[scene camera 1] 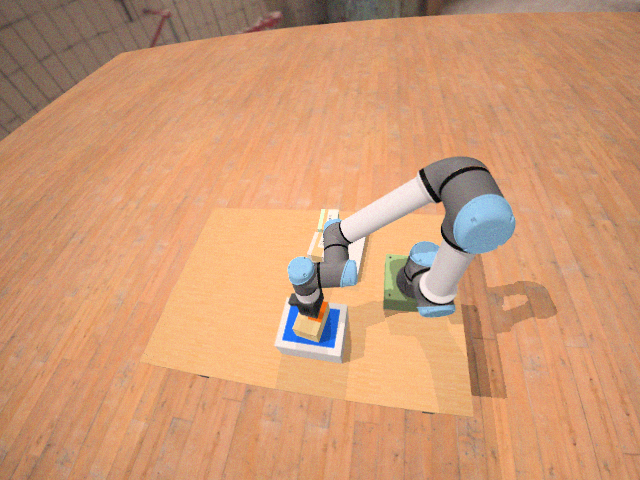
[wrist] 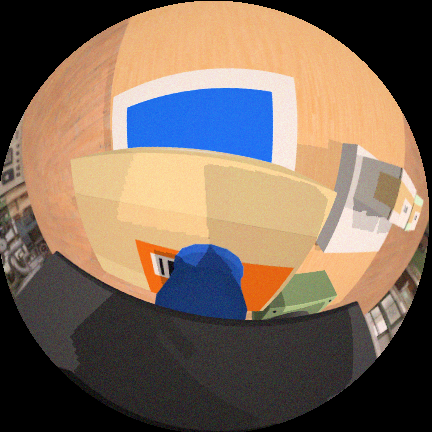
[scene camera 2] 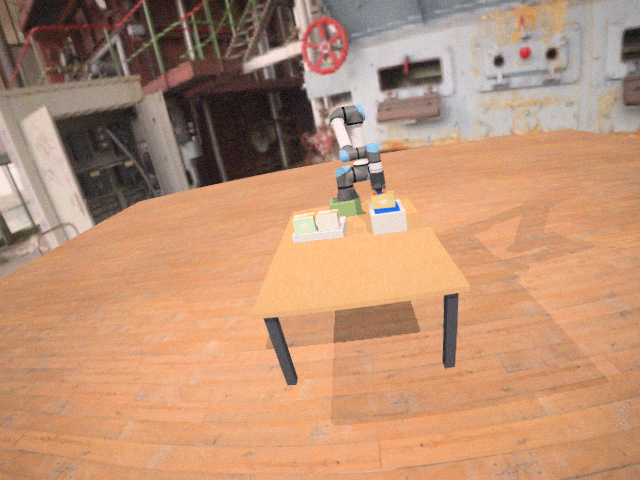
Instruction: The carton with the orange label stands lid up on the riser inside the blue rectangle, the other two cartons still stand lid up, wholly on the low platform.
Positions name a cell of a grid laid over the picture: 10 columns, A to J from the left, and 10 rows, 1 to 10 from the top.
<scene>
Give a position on a riser with blue rectangle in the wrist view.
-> F3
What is my suction cup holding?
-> A carton with orange label.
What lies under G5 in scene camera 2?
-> A riser with blue rectangle.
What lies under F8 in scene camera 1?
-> A riser with blue rectangle.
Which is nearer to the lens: the carton with orange label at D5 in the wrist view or the low white platform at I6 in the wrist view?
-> The carton with orange label.
</scene>
